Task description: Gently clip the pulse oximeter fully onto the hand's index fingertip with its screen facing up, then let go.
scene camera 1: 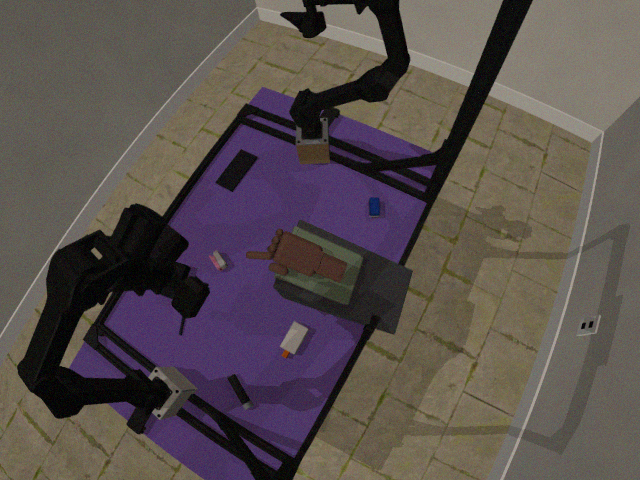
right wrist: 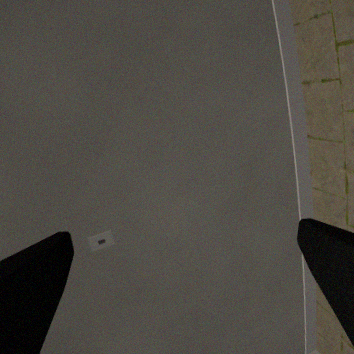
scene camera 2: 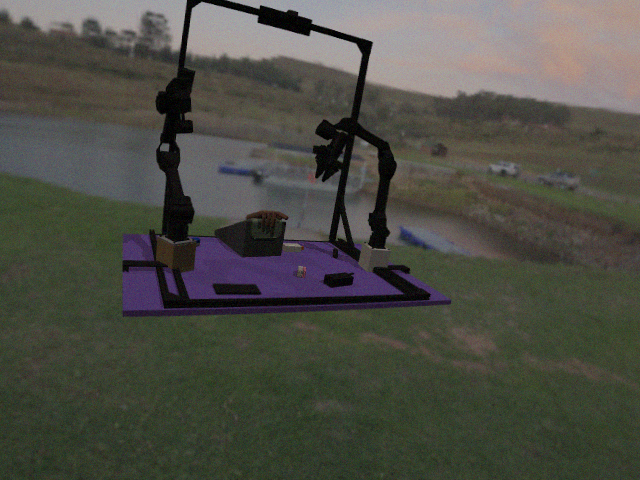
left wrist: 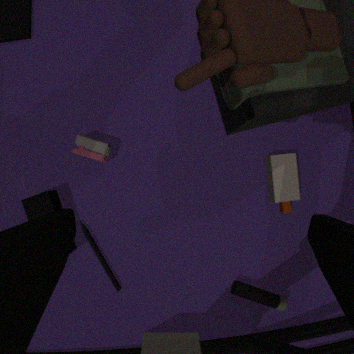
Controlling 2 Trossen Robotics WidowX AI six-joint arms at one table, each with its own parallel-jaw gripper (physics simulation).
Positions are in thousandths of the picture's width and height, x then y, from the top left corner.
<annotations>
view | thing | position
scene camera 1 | my left gripper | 298, 568
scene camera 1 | grey plate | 596, 599
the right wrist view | my right gripper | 527, 668
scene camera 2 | my left gripper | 499, 374
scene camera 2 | my right gripper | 288, 236
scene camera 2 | grey plate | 373, 495
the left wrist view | my left gripper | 549, 631
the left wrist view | white block with orange tip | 795, 482
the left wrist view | index finger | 640, 162
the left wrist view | grey plate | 739, 309
</annotations>
